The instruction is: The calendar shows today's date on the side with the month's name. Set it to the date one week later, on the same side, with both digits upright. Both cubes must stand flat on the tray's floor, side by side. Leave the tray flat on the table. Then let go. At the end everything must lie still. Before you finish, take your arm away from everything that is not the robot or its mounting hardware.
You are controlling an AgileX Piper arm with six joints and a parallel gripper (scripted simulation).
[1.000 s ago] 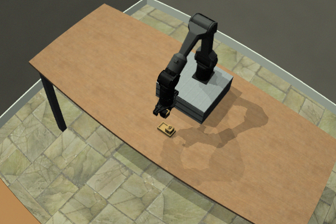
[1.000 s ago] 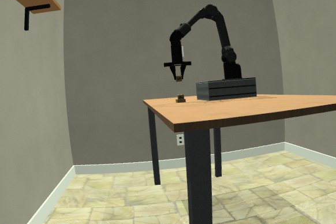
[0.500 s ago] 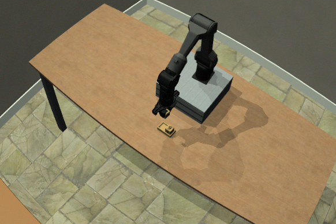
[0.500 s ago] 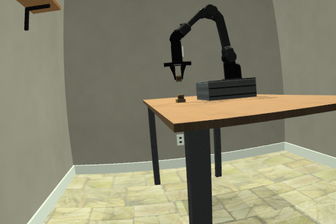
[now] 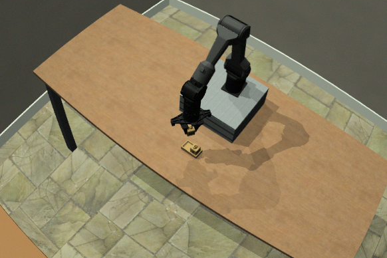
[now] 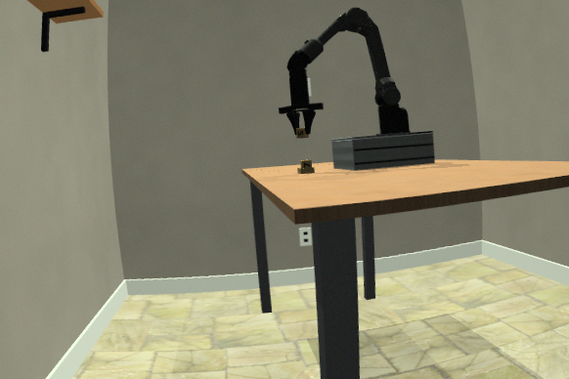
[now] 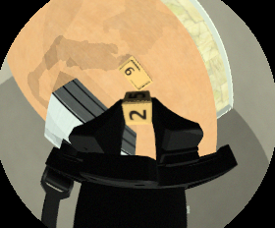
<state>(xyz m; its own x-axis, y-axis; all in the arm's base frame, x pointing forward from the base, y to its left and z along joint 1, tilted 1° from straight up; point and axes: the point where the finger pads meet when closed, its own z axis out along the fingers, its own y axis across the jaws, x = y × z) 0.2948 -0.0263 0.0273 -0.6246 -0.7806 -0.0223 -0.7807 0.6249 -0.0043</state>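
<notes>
Right now my hand is right at the wooden cube. From my hand the other things lie so: tan calendar tray (2 cm to the left, 12 cm below); then digit cube (3 cm to the left, 10 cm below).
</notes>
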